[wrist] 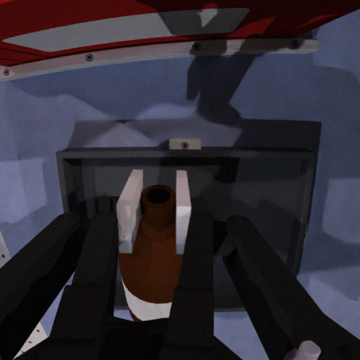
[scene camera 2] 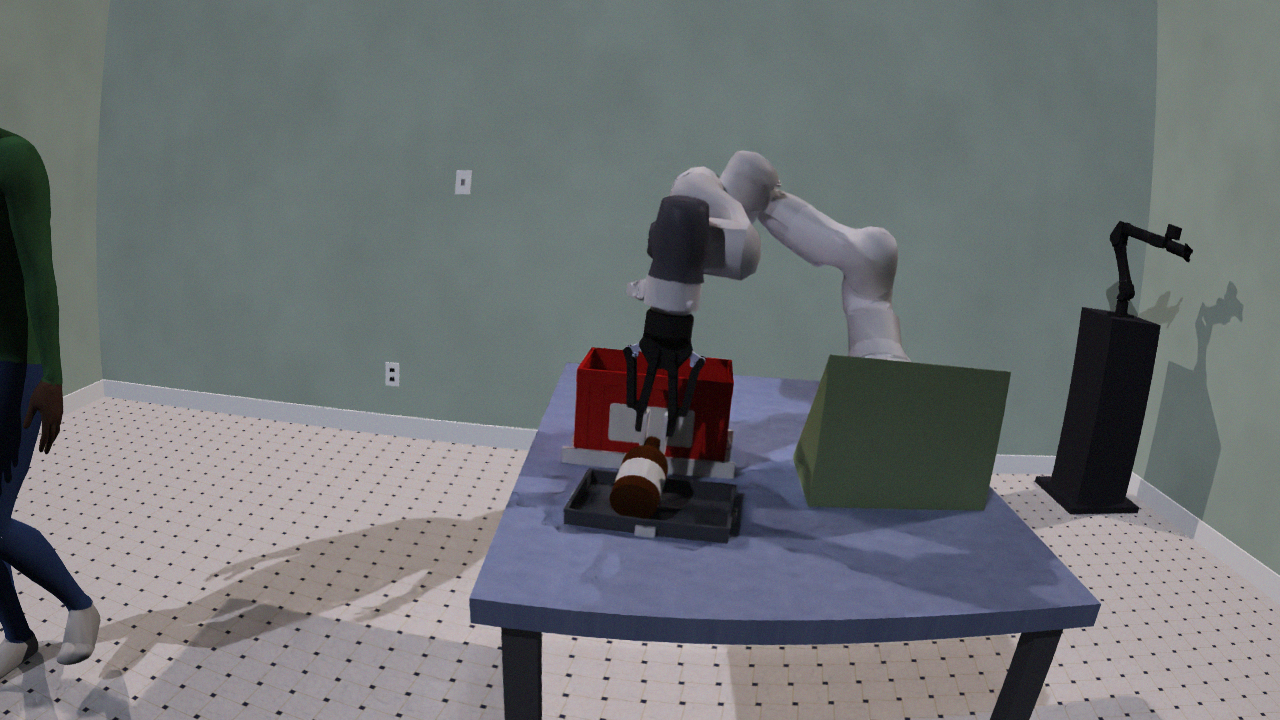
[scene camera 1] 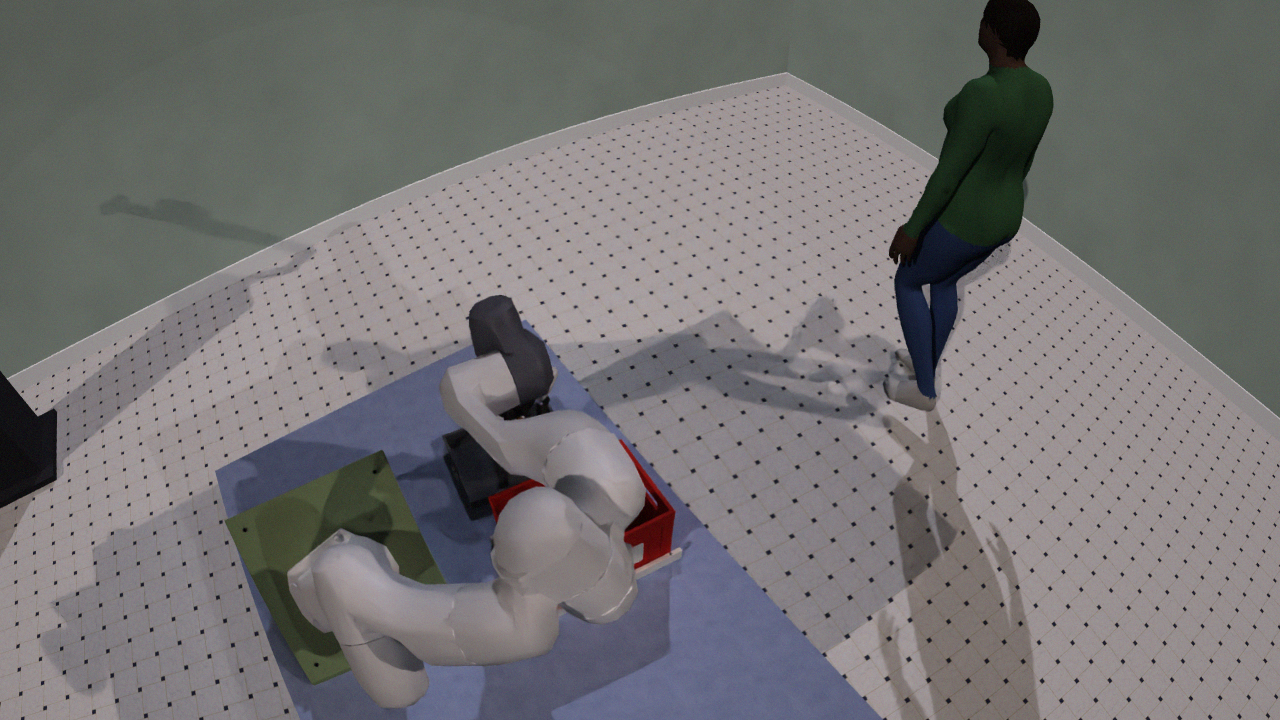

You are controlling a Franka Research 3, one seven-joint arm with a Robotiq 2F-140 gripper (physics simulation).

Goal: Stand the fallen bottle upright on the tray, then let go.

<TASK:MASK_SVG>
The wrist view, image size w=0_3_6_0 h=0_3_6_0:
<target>my gripper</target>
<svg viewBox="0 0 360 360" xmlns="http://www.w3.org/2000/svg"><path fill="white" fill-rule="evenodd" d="M0 268L0 360L242 360L214 336L213 254L222 256L226 270L269 360L360 360L360 340L319 309L319 306L311 299L311 296L301 286L294 274L291 273L248 218L237 214L227 216L226 221L213 219L213 214L209 211L206 199L189 196L186 170L176 170L176 254L183 254L178 283L174 288L169 317L146 321L131 321L114 316L118 244L119 252L132 253L141 216L140 194L143 190L143 169L133 169L120 196L103 195L91 199L93 209L91 218L79 219L79 214L74 212L64 212L64 214L56 216L54 220ZM64 286L49 336L24 351L24 353L16 356L36 324L39 323L41 317ZM74 272L71 285L64 286L64 284L66 284L66 281L68 281L69 277Z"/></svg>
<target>brown bottle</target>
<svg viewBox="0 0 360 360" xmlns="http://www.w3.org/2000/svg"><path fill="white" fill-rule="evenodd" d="M162 184L147 186L141 191L141 218L139 219L132 253L119 252L118 249L121 280L124 286L129 314L134 321L169 317L174 288L177 286L183 254L176 254L176 193L171 187Z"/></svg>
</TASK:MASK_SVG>
